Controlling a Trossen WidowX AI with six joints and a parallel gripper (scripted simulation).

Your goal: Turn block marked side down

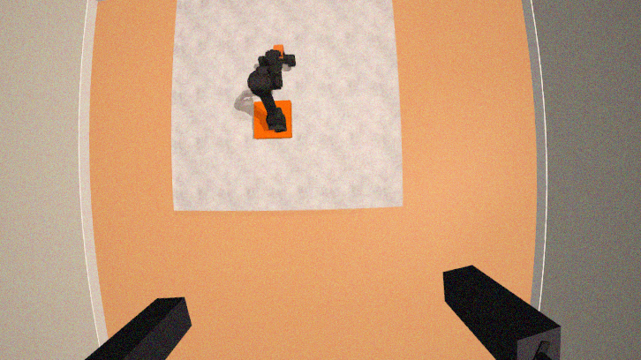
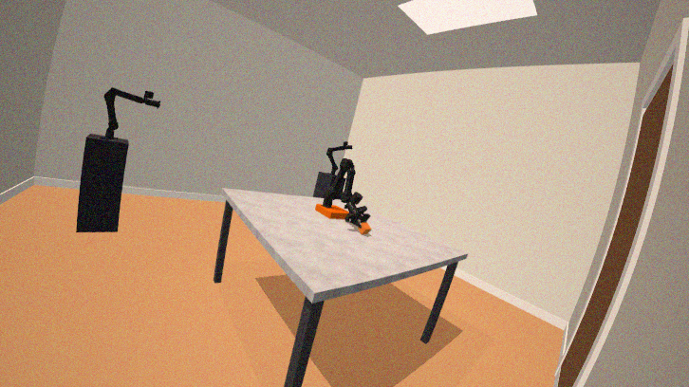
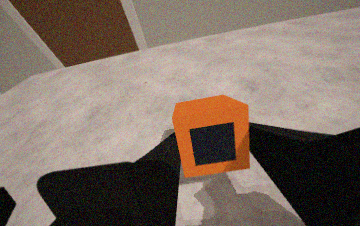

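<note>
Right now my gripper tip is 10 mm past the block.
</note>
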